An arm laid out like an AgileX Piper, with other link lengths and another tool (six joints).
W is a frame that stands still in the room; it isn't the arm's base.
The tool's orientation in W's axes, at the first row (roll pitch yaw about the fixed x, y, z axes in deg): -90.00 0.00 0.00
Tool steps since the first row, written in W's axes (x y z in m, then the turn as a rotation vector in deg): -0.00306 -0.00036 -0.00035 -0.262 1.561 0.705; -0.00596 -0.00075 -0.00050 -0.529 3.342 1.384; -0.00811 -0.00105 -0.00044 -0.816 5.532 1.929; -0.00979 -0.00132 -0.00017 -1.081 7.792 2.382; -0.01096 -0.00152 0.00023 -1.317 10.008 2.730; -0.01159 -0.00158 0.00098 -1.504 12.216 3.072; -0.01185 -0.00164 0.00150 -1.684 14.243 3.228; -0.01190 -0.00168 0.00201 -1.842 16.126 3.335; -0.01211 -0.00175 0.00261 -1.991 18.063 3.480; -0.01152 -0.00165 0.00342 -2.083 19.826 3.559; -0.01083 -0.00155 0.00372 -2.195 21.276 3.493
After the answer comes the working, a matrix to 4 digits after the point.
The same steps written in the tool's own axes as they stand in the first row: -0.00306 0.00035 -0.00036 -0.262 -0.705 1.561; -0.00596 0.00050 -0.00075 -0.529 -1.384 3.342; -0.00811 0.00044 -0.00105 -0.816 -1.929 5.532; -0.00979 0.00017 -0.00132 -1.081 -2.382 7.792; -0.01096 -0.00023 -0.00152 -1.317 -2.730 10.008; -0.01159 -0.00098 -0.00158 -1.504 -3.072 12.216; -0.01185 -0.00150 -0.00164 -1.684 -3.228 14.243; -0.01190 -0.00201 -0.00168 -1.842 -3.335 16.126; -0.01211 -0.00261 -0.00175 -1.991 -3.480 18.063; -0.01152 -0.00342 -0.00165 -2.083 -3.559 19.826; -0.01083 -0.00372 -0.00155 -2.195 -3.493 21.276
The tool's axes in the first row as the columns of a matrix, in W's axes (rounded; the answer above uses it unrounded):
1.0000 0.0000 0.0000
0.0000 0.0000 1.0000
0.0000 -1.0000 0.0000

